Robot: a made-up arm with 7 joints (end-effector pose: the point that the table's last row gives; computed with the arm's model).
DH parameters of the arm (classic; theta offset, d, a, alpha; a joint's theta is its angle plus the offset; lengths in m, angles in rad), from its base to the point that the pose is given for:
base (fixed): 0 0.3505 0.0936 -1.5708
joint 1: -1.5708 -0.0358 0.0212 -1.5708
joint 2: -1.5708 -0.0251 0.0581 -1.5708
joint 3: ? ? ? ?
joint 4: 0 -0.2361 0.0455 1.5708
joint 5: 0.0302 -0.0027 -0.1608 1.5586
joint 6: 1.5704 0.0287 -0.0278 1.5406
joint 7: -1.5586 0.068 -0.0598 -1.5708
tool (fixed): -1.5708 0.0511 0 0
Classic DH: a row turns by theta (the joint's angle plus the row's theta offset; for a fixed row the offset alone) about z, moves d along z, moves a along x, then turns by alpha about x.
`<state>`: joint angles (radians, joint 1 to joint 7).
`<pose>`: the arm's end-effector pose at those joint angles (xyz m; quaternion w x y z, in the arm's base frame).
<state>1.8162 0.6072 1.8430 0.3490 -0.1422 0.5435 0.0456</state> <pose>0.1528 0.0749 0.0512 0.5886 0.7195 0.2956 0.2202</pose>
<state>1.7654 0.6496 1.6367 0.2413 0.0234 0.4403 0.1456</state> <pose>0.1180 0.0438 0.0280 0.5594 0.7500 0.3005 0.1853</pose>
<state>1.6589 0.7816 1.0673 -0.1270 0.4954 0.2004 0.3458</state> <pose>0.0237 -0.0484 0.0133 0.5704 0.7857 0.2124 0.1104</pose>
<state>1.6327 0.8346 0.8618 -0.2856 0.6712 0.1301 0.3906</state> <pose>-0.0073 -0.0838 0.0251 0.6122 0.7667 0.1656 0.1002</pose>
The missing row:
joint 3: -1.5708 -0.0471 0.0675 -1.5708
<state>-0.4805 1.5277 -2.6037 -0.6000 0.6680 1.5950 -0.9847</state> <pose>-0.2668 0.0347 0.6576 0.6235 -0.4901 0.0509 -0.6069</pose>
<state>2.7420 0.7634 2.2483 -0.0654 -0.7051 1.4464 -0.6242</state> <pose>0.0006 0.0197 0.2091 0.7639 0.1982 0.3481 -0.5059</pose>
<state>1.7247 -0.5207 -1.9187 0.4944 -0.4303 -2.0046 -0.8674</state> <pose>-0.0106 0.0884 0.5712 0.0028 -0.1990 -0.7481 0.6331</pose>
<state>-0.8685 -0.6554 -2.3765 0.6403 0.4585 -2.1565 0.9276</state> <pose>0.0737 0.2821 -0.0280 0.2195 0.9469 0.2294 -0.0500</pose>
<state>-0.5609 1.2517 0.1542 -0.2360 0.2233 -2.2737 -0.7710</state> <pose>0.2457 0.0315 0.1253 0.6367 -0.2680 0.2215 0.6883</pose>
